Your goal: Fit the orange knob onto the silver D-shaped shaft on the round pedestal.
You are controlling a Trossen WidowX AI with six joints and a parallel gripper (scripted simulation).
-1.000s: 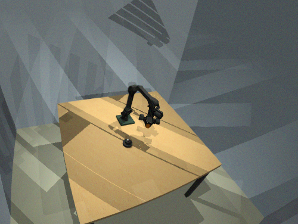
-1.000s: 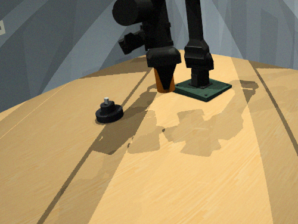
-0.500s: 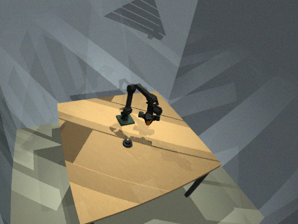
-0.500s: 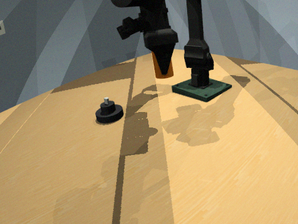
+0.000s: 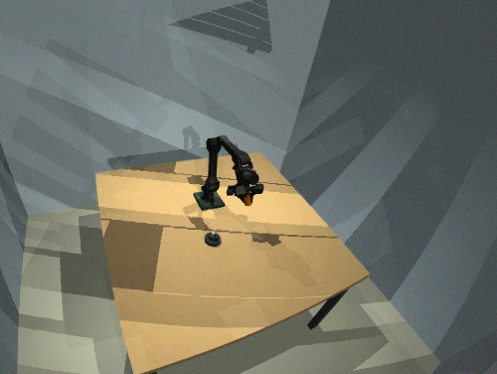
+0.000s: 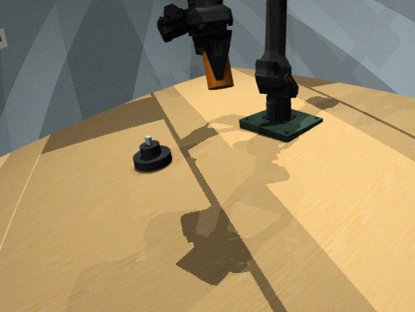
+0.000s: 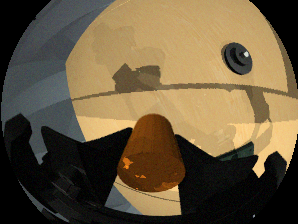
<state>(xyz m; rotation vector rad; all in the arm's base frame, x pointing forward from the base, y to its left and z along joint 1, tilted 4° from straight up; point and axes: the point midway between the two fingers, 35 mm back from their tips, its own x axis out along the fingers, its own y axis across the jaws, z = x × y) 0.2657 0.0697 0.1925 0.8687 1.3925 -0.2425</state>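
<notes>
My gripper tip is now 30 mm below the orange knob, 10 mm to the left of it and 10 mm past it. Also, from my gripper tip: round pedestal: 200 mm to the right, 150 mm below, 30 mm ahead.
</notes>
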